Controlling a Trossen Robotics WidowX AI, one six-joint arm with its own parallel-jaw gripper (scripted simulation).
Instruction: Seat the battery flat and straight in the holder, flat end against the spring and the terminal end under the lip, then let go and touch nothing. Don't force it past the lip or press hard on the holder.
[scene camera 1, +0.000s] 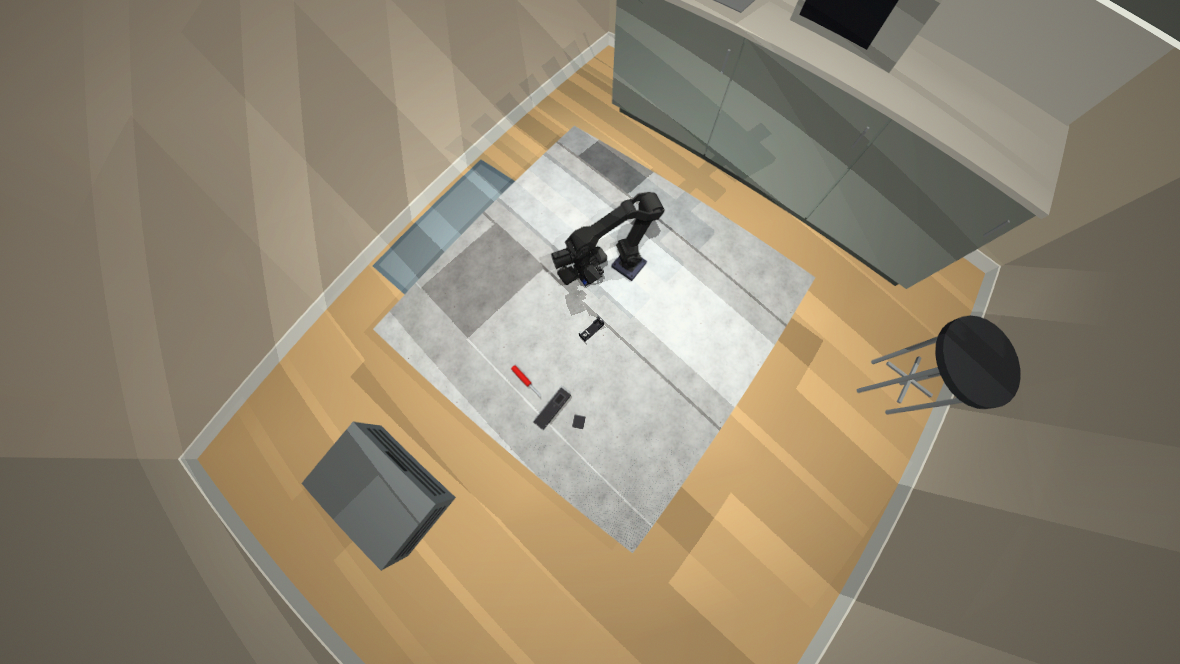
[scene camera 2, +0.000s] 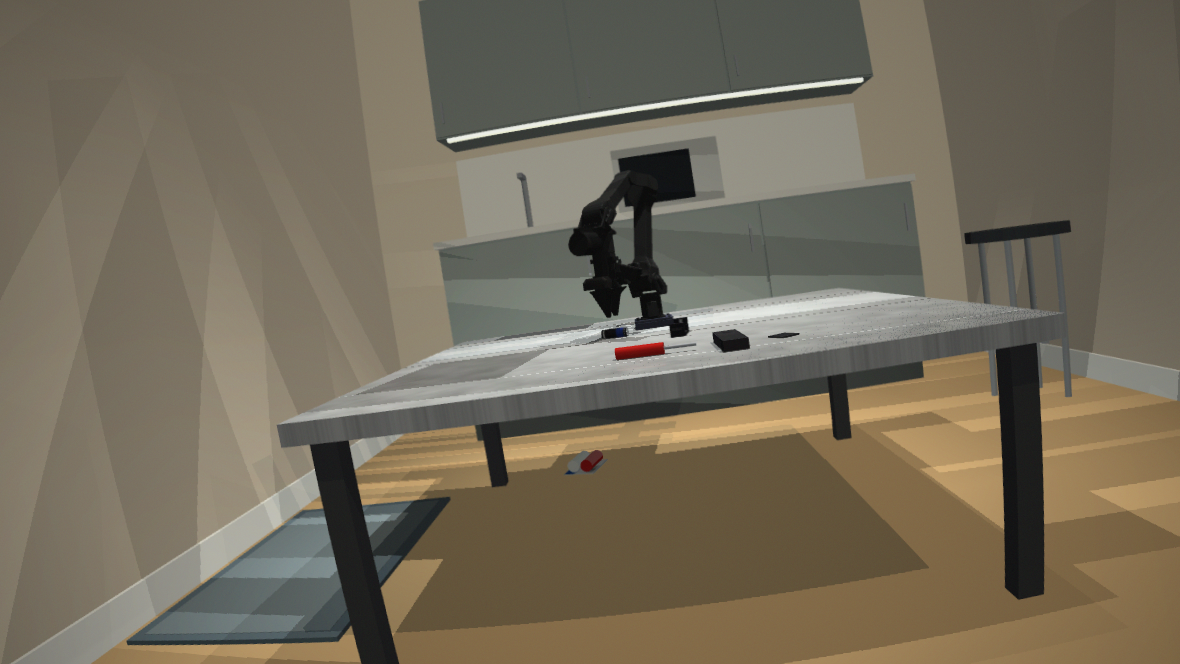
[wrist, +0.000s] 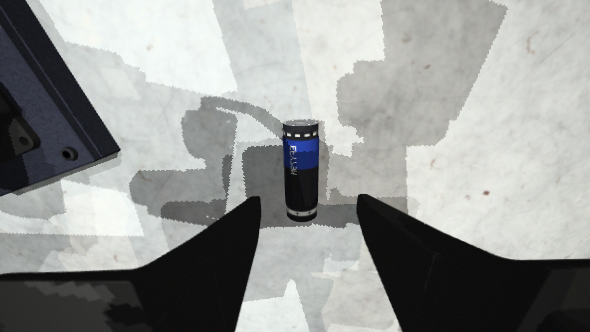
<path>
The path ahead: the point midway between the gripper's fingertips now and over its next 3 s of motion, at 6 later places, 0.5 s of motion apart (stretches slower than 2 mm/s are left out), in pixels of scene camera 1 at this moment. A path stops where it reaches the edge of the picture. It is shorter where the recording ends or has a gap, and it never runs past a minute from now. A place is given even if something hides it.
The gripper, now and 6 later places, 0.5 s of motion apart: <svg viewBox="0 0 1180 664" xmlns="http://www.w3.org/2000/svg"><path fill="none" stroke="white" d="M582 275L582 277L583 280L584 280L582 276L580 289L582 306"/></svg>
</path>
